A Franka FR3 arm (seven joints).
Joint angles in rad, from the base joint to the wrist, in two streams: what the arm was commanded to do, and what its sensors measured. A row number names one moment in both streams.
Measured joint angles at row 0:
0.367, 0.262, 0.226, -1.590, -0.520, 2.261, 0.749
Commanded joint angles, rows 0 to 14:
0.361, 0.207, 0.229, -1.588, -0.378, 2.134, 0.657
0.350, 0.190, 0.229, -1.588, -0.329, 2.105, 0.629
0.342, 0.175, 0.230, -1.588, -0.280, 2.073, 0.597
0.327, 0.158, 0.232, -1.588, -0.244, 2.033, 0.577
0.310, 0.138, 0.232, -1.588, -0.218, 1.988, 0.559
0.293, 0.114, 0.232, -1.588, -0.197, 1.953, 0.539
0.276, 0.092, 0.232, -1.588, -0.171, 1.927, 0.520
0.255, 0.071, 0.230, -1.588, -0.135, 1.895, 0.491
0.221, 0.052, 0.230, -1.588, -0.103, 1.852, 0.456
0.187, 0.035, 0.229, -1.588, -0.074, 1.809, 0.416
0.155, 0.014, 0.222, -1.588, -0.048, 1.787, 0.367
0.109, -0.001, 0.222, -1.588, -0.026, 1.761, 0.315
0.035, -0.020, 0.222, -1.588, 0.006, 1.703, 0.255
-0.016, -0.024, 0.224, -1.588, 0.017, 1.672, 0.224
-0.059, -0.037, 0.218, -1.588, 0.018, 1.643, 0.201
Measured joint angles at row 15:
0.075, -0.004, 0.212, -1.583, -0.038, 1.727, 0.300
